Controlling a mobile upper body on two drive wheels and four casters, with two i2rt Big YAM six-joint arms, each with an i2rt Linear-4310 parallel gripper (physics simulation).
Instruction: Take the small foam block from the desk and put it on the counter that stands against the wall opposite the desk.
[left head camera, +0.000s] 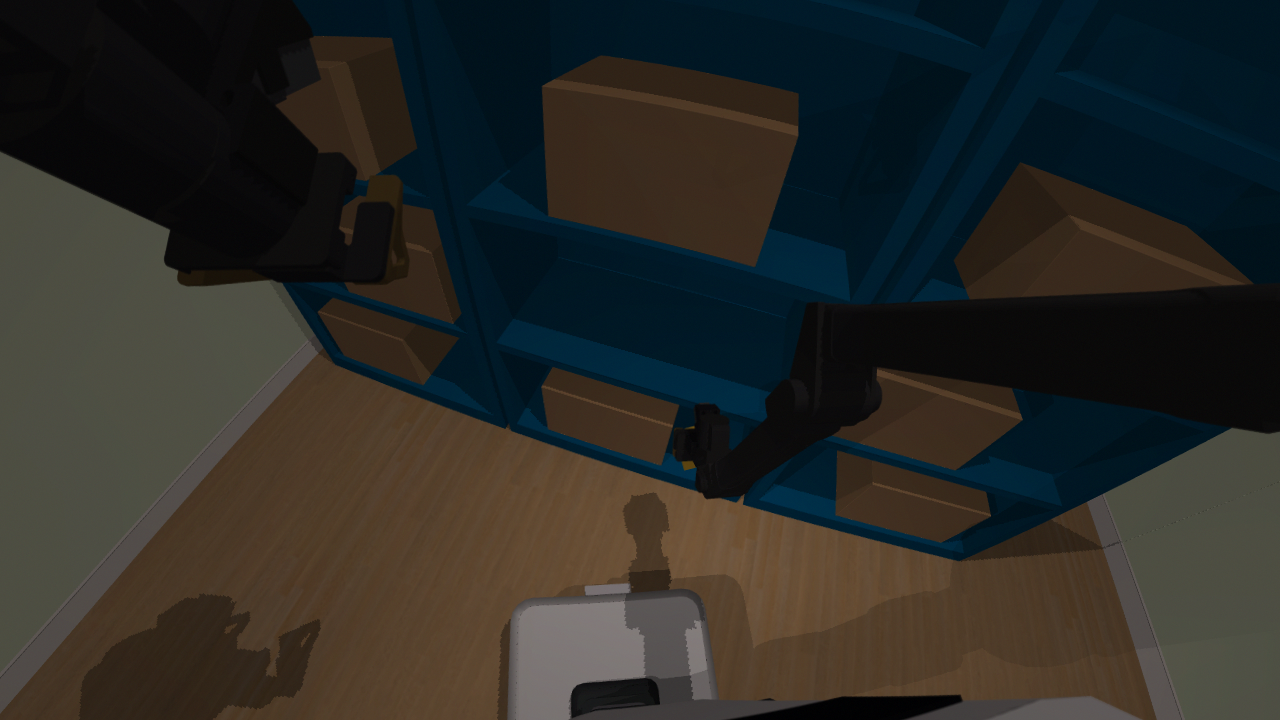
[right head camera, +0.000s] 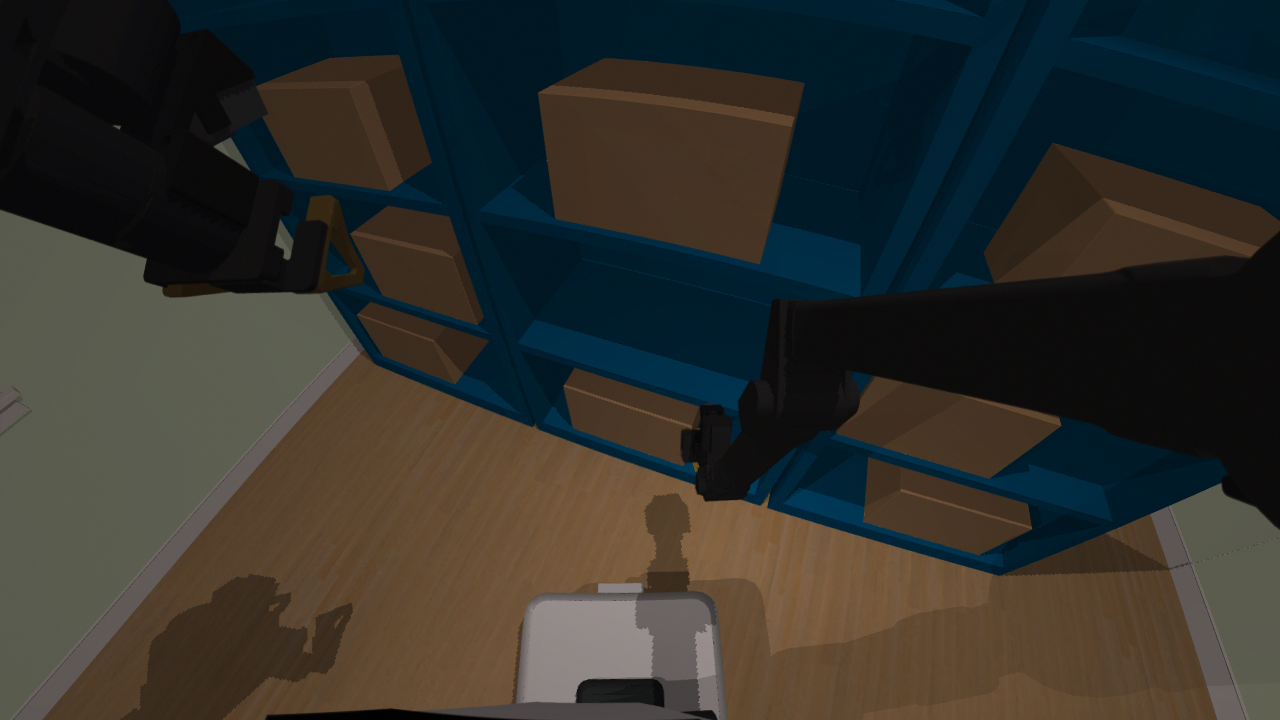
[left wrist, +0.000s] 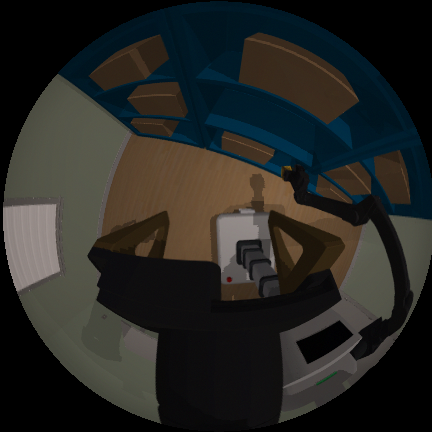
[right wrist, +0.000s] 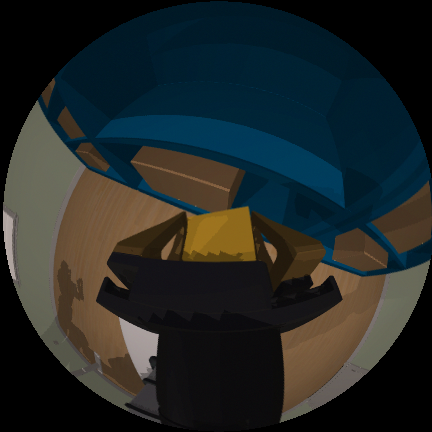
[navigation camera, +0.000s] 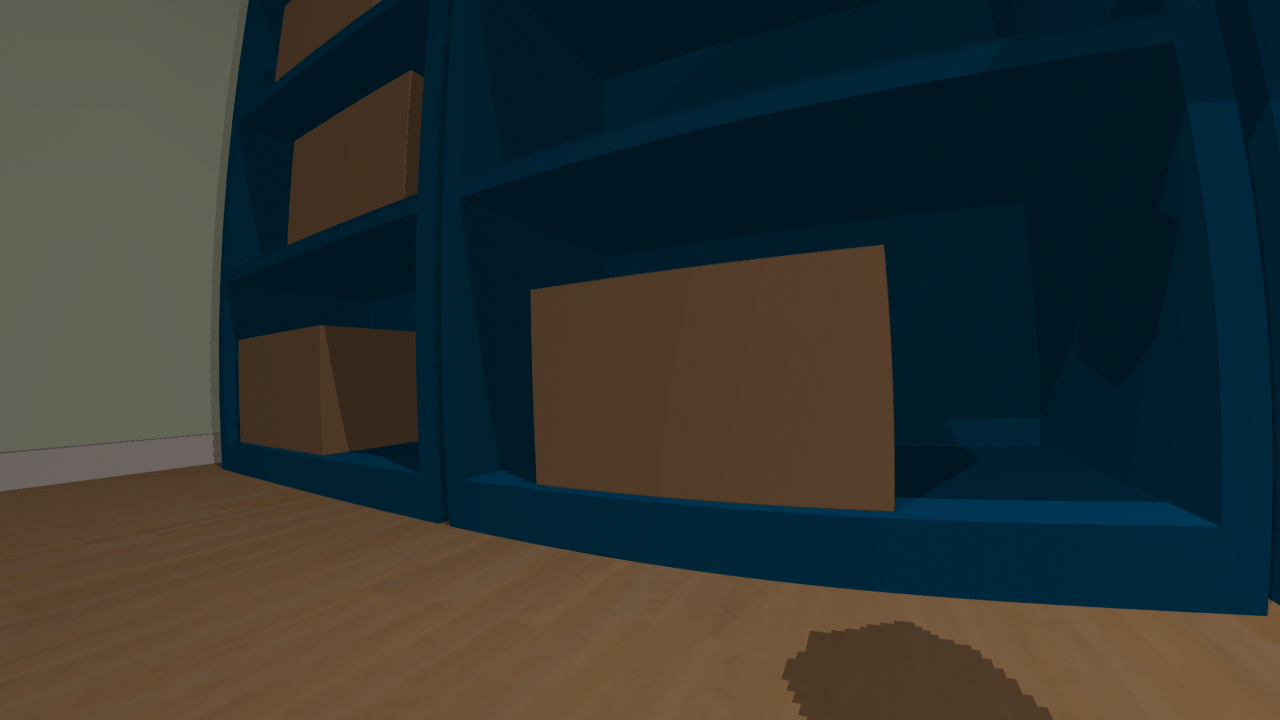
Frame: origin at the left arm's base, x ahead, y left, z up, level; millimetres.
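Seen in the pictures: left gripper, between the fingertips: (left head camera: 346, 268) (right head camera: 313, 278) (left wrist: 218, 215); right gripper, between the fingertips: (left head camera: 688, 429) (right head camera: 698, 430) (left wrist: 286, 166) (right wrist: 218, 216).
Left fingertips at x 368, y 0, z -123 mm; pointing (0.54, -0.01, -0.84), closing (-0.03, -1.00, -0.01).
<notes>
Offsets run from my left fingertips to a thing's top centre. "*": to the spot under its first point. Level surfaces: height alone.
The small foam block (right wrist: 220, 237) (left wrist: 286, 173) is yellow and sits between the fingers of my right gripper (right wrist: 218, 216) (left head camera: 687, 445) (right head camera: 694, 445), which is shut on it. The gripper holds it in the air in front of the lower part of a blue shelf unit {* 637 mm ahead, 144 mm left, 856 mm down} (left head camera: 484, 358) (right head camera: 512, 376) (navigation camera: 805, 557). In the head views the gripper hides most of the block. My left gripper (left wrist: 218, 215) (left head camera: 295, 275) (right head camera: 268, 288) is open and empty, raised at the upper left of the head views. The desk and the counter cannot be made out in these views.
Brown boxes {* 469 mm ahead, 318 mm right, 142 mm down} (left head camera: 662, 170) (right head camera: 666, 170) (navigation camera: 716, 385) stand on several shelves of the blue unit. My white base (left head camera: 559, 644) (right head camera: 572, 640) is on the wooden floor {1287 mm down} (left head camera: 384, 537) (navigation camera: 447, 626) in front of it. Green walls (left head camera: 134, 313) (navigation camera: 107, 223) rise at the sides.
</notes>
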